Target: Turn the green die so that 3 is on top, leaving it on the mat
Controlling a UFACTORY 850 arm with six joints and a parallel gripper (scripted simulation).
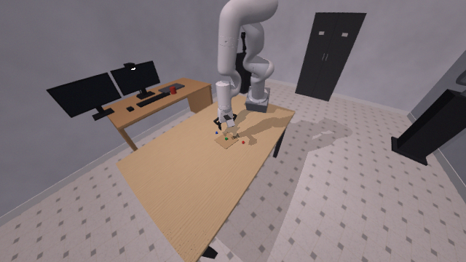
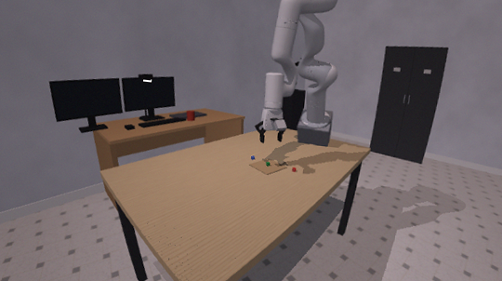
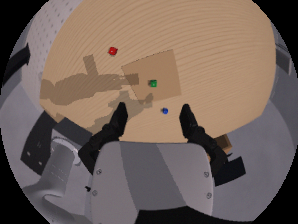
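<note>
My hand is 20 mm to the left of the green die and 140 mm above it. The rest, counted from my hand: red die: 70 mm behind, 100 mm to the left, 140 mm below; tan mat: 10 mm to the right, 150 mm below; blue die: 130 mm to the right, 140 mm below.
</note>
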